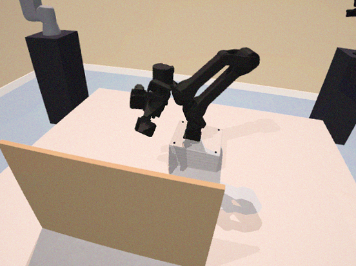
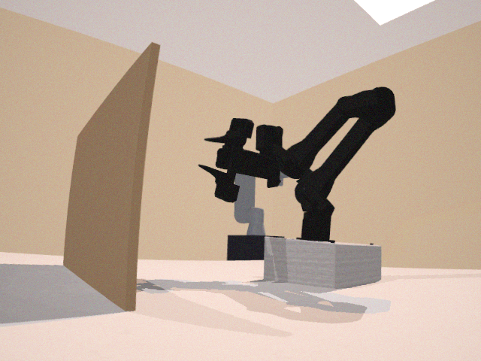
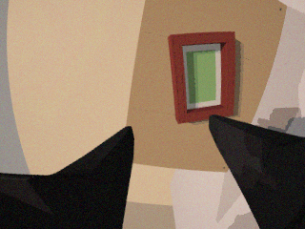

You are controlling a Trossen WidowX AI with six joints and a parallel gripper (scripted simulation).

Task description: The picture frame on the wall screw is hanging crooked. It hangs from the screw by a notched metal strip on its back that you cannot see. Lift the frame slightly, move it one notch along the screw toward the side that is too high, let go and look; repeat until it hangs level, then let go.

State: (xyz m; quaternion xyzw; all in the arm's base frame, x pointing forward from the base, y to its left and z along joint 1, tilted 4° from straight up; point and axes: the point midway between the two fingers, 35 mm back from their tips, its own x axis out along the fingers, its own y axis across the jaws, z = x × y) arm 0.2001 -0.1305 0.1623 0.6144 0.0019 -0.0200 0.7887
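The picture frame is 200 mm ahead of my gripper tip, 90 mm below it and 30 mm to the right of it. The rest, counted from my gripper tip: tan wall board 210 mm ahead, 110 mm below, 10 mm to the right.
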